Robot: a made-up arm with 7 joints.
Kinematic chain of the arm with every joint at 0, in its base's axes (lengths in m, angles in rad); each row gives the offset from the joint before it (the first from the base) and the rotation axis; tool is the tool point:
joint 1: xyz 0 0.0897 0 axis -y
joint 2: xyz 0 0.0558 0 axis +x
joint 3: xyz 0 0 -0.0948 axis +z
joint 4: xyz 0 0 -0.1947 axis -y
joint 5: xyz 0 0 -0.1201 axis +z
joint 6: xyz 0 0 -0.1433 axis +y
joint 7: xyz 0 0 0 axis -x
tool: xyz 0 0 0
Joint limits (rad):
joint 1: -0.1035..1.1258
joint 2: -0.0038..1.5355
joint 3: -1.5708..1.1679
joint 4: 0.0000..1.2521
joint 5: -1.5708..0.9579
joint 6: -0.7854..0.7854
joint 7: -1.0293..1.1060
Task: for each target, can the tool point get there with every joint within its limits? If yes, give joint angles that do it. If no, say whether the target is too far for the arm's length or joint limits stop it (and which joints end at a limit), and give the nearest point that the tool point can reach.
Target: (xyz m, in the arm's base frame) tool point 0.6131 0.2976 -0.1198
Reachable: no: too far | nearest point 0.5103 0.2743 -0.1201 | short by 0.105 m
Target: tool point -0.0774 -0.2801 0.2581
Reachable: no: joint limits stop it (at a limit: joint 1, joint 2, joint 4) | nearest point 0.3807 -0.0824 -0.0640 | short by 0.594 m
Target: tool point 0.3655 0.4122 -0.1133
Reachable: yes | joints 0.6100 0.6136 0.1851 1.1349 -0.6718 0.5686 -0.7447
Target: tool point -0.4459 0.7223 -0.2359
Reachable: no: too far | nearest point -0.0250 0.6427 -0.2407 | short by 0.428 m
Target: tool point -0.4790 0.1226 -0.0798
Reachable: no: joint limits stop it (at a limit: joint 1, joint 3, joint 4) | nearest point -0.0456 0.0671 -0.4390 | short by 0.566 m
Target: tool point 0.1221 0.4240 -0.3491
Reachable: yes | joints 0.1161 1.1793 -1.2291 1.1580 -0.1623 -0.4516 -0.6928
